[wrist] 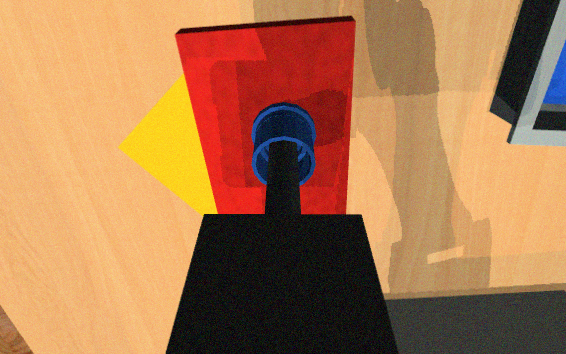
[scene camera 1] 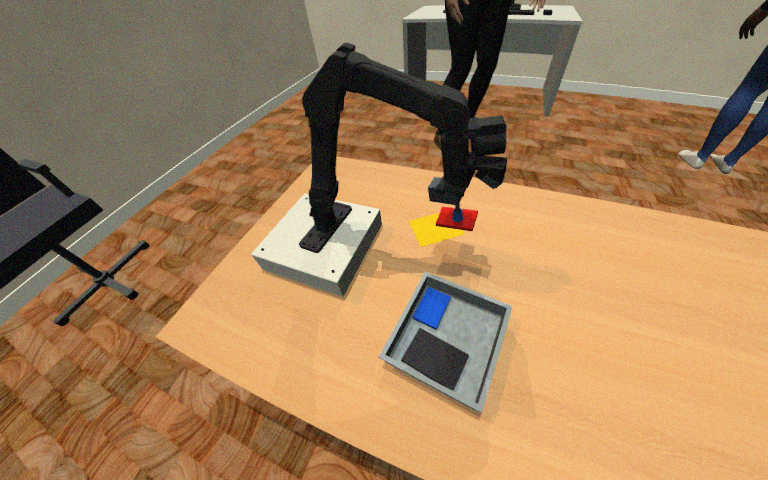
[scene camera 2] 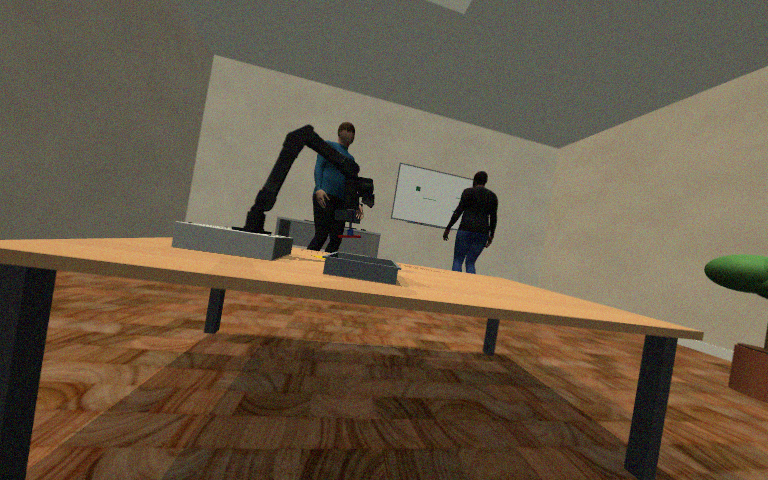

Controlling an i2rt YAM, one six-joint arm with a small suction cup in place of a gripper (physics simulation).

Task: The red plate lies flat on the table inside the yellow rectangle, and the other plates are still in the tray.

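Places are measured from the arm's base along level axes (x right, y ahead, z up), in centimetres.
Pixels of known places: hand, tool point: (wrist: 283, 121) (scene camera 1: 458, 221) (scene camera 2: 350, 237); arm's base, link origin: (scene camera 1: 327, 226) (scene camera 2: 253, 232).
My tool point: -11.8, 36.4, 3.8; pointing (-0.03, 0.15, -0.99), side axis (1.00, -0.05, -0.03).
Ahead of a thing's pixels: the offset from my tool point to its top centre, as dx, dy, dz. "pt": to the spot under its first point. Level surfaces: height alone.
The red plate {-0.4, -0.5, +1.8} (scene camera 1: 468, 219) (scene camera 2: 355, 236) (wrist: 295, 60) hangs level from my suction cup (scene camera 1: 457, 215) (scene camera 2: 350, 232) (wrist: 284, 127), held above the table. The yellow rectangle {pt -3.3, -10.0, -11.0} (scene camera 1: 425, 230) (scene camera 2: 319, 256) (wrist: 170, 150) lies on the table below, partly hidden by the plate. In the wrist view it shows at the plate's left side, turned at an angle to the plate. The blue plate {+21.9, +0.4, -9.7} (scene camera 1: 432, 307) (wrist: 557, 85) and a larger black plate {+33.6, +5.0, -9.8} (scene camera 1: 434, 358) lie flat in the grey tray {+28.0, +6.1, -6.1} (scene camera 1: 496, 362) (scene camera 2: 361, 270) (wrist: 530, 95).
The arm's white base box (scene camera 1: 294, 249) (scene camera 2: 226, 240) stands on the table {dz -11.1} (scene camera 1: 623, 339) (scene camera 2: 464, 291), left of the yellow rectangle and the tray. Arm shadows fall between the rectangle and the tray. Two people stand beyond the table, one near a white desk (scene camera 1: 492, 16).
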